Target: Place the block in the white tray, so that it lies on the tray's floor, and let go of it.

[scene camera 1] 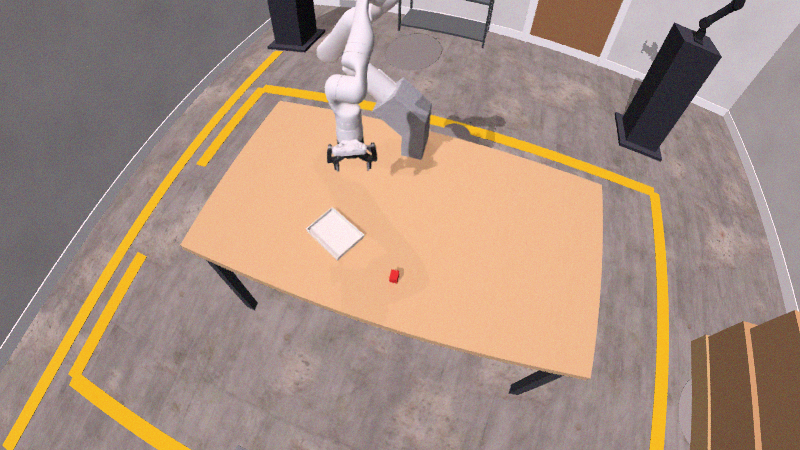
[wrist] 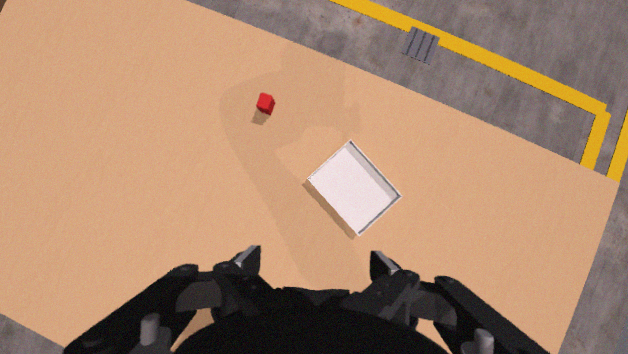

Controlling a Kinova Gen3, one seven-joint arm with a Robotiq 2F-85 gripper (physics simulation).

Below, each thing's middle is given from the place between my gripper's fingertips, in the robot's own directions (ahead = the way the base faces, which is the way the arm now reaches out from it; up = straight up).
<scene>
Now: hand 8 cm short of the white tray (scene camera 1: 336,234), 6 cm to the left of it and 28 cm above it.
</scene>
